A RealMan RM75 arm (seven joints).
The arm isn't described. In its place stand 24 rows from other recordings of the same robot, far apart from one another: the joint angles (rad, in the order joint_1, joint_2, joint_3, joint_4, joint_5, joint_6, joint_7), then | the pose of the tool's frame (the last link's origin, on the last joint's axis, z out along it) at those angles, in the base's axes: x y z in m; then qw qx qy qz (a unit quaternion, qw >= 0).
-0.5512 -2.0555 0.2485 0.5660 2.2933 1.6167 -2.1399 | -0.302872 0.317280 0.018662 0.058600 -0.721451 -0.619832 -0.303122
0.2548 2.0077 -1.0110 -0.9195 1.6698 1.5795 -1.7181 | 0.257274 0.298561 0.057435 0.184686 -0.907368 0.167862 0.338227
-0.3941 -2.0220 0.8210 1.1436 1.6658 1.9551 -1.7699 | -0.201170 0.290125 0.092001 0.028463 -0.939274 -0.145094 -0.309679
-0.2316 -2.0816 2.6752 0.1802 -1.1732 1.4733 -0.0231 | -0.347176 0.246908 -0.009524 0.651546 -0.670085 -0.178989 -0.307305
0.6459 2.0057 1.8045 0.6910 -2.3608 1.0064 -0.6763 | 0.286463 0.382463 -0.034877 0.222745 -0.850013 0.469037 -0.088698
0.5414 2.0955 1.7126 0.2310 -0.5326 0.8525 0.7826 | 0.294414 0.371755 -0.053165 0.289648 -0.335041 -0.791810 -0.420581
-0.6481 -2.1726 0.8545 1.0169 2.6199 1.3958 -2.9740 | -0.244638 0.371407 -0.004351 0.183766 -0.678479 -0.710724 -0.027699
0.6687 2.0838 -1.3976 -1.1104 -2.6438 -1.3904 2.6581 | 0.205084 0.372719 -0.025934 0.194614 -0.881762 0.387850 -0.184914
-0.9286 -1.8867 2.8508 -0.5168 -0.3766 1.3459 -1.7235 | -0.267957 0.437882 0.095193 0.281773 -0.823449 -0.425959 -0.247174
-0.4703 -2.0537 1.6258 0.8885 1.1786 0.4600 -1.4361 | -0.200609 0.410325 -0.034642 0.385088 -0.861583 -0.243332 -0.223992
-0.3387 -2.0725 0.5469 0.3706 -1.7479 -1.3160 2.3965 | -0.346967 0.308249 0.032649 0.482565 -0.787442 -0.212274 -0.319383
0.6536 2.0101 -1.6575 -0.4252 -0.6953 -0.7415 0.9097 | 0.225066 0.414625 -0.049513 0.349104 -0.887672 0.186804 0.235094
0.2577 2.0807 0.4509 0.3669 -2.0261 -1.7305 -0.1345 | 0.274263 0.247678 -0.008753 0.647338 -0.624858 0.058824 0.432487
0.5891 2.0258 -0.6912 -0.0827 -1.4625 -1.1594 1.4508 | 0.300104 0.349984 -0.038673 0.230355 -0.730909 0.516550 0.381948
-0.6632 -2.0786 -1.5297 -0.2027 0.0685 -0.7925 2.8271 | -0.266692 0.414451 -0.034119 0.521542 -0.791415 -0.205897 -0.243438
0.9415 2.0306 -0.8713 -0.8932 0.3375 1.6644 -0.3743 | 0.190639 0.402590 0.032303 0.152982 -0.796322 0.564990 -0.152495
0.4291 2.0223 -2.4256 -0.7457 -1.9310 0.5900 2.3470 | 0.248021 0.352098 -0.090138 0.546327 -0.822603 0.118211 0.104295
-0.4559 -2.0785 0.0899 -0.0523 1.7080 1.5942 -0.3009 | -0.281794 0.293320 -0.021483 0.474708 -0.760672 -0.108154 -0.429341
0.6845 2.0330 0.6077 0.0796 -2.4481 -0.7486 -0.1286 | 0.306687 0.390546 -0.052851 0.493360 -0.868903 0.022040 0.033422
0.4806 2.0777 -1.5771 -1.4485 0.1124 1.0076 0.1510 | 0.187296 0.402017 0.027502 0.488210 -0.761647 0.425166 -0.027923
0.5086 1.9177 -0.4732 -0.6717 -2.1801 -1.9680 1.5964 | 0.287942 0.290571 0.080234 0.021999 -0.922600 0.298117 0.243827
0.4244 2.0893 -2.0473 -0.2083 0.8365 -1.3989 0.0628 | 0.310031 0.331110 0.034508 0.703205 -0.578454 0.162801 0.379986
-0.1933 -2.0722 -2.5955 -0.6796 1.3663 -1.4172 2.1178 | -0.354037 0.279703 0.102097 0.501656 -0.761440 -0.210536 -0.352456
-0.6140 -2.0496 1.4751 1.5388 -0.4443 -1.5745 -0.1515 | -0.147937 0.361421 0.022317 0.299479 -0.781110 -0.537567 0.105834
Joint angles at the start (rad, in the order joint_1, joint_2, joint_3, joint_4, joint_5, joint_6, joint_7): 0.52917 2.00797 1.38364 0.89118 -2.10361 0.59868 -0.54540
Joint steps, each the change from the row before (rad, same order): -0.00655 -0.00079 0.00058 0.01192 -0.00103 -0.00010 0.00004; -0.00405 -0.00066 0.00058 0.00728 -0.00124 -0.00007 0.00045; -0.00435 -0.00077 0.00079 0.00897 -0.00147 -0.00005 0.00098; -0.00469 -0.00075 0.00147 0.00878 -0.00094 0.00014 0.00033; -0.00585 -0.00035 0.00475 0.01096 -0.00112 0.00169 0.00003; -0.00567 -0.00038 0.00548 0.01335 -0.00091 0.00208 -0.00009; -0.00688 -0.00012 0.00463 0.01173 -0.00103 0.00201 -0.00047; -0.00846 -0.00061 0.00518 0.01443 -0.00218 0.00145 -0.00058; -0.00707 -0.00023 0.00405 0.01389 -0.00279 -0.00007 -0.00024; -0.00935 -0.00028 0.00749 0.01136 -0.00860 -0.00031 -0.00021
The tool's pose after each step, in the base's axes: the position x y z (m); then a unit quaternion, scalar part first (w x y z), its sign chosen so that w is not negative. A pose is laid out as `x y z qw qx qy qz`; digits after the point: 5 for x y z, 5 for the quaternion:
0.23781 0.38599 -0.06883 0.29600 -0.86182 0.41054 0.03325
0.23737 0.38585 -0.06799 0.29688 -0.86185 0.40971 0.03481
0.23656 0.38583 -0.06696 0.29793 -0.86191 0.40863 0.03692
0.23593 0.38577 -0.06582 0.29901 -0.86183 0.40782 0.03915
0.23509 0.38584 -0.06413 0.30031 -0.86133 0.40758 0.04249
0.23348 0.38620 -0.06212 0.30173 -0.86105 0.40664 0.04680
0.23277 0.38599 -0.06044 0.30291 -0.86058 0.40637 0.05009
0.23207 0.38584 -0.05816 0.30503 -0.86005 0.40544 0.05377
0.23088 0.38593 -0.05613 0.30741 -0.85980 0.40366 0.05748
0.23198 0.38583 -0.05335 0.31189 -0.85853 0.40273 0.05888

